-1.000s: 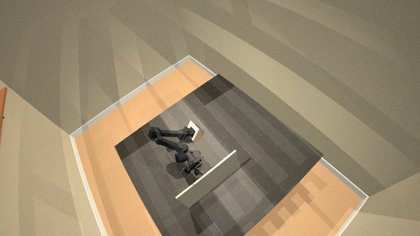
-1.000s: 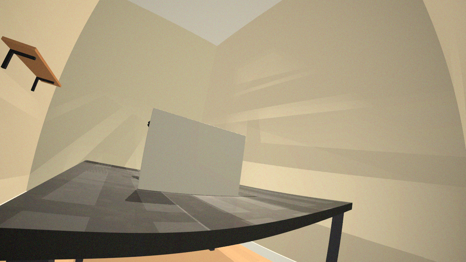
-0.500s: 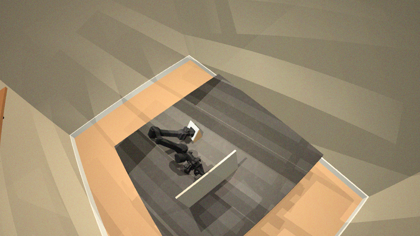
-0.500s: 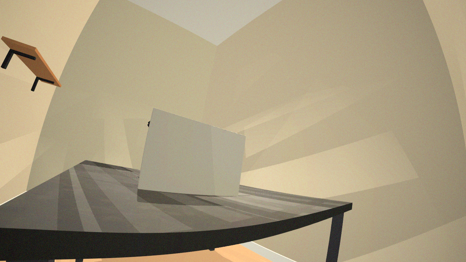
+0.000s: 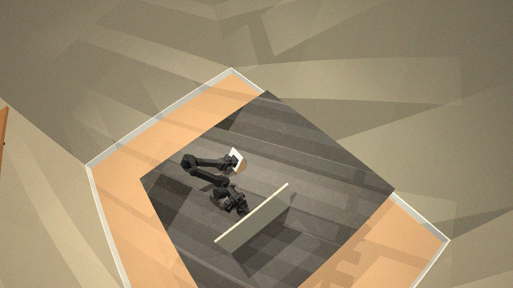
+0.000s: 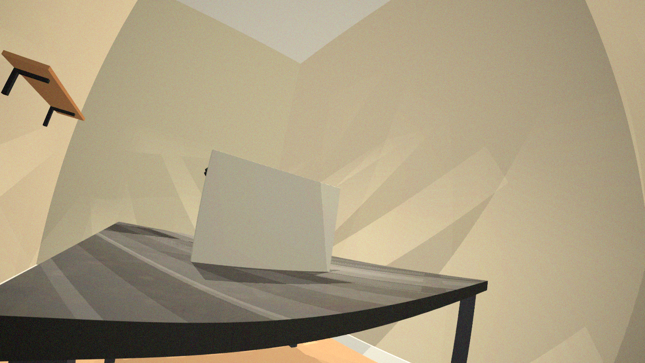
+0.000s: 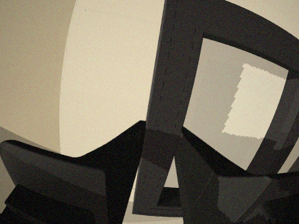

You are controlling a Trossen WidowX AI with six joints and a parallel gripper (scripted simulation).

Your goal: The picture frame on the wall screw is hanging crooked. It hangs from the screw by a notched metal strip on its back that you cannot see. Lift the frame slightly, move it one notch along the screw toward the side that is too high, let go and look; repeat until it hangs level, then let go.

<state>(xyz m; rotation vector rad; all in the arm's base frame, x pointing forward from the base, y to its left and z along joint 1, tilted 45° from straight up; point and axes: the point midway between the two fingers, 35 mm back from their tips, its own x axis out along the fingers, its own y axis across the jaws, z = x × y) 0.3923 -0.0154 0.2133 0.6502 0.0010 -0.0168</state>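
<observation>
Right now my gripper tip is 1 cm short of the picture frame and 5 cm above it. The rest, counted from my gripper tip: wall panel 2 cm ahead, 2 cm to the left, 7 cm below.
</observation>
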